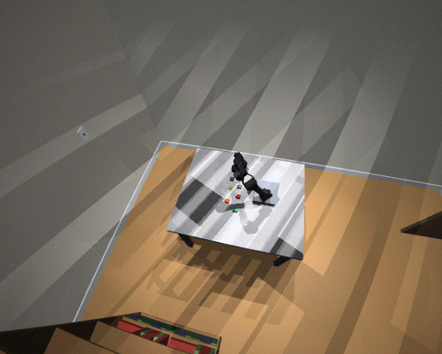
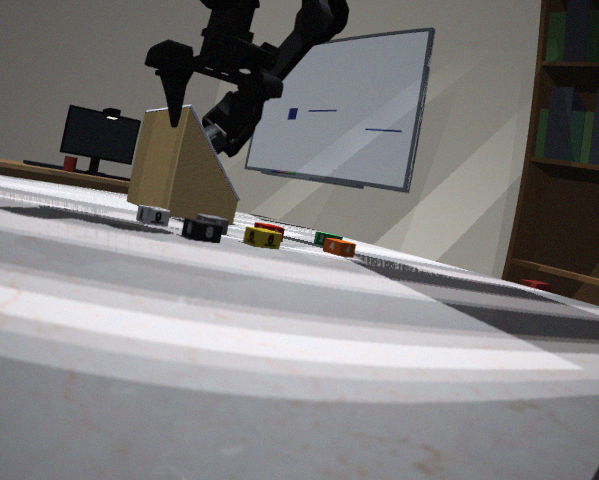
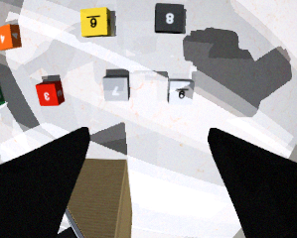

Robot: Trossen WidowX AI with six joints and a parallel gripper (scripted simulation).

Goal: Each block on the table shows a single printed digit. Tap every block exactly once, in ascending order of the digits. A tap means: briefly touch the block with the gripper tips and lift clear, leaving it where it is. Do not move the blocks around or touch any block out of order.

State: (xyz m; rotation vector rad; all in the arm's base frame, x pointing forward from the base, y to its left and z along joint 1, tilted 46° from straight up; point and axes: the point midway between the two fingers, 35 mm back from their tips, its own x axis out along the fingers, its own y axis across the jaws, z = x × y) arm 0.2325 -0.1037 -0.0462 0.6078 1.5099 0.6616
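Now: the green block 10 mm behind my gripper tip, 270 mm to the left of it and 110 mm below it. Also, from my gripper tip: yellow block (80 mm ahead, 70 mm to the left, 110 mm below); then pale grey block (40 mm to the right, 110 mm below); then black block (90 mm ahead, 20 mm to the right, 110 mm below).
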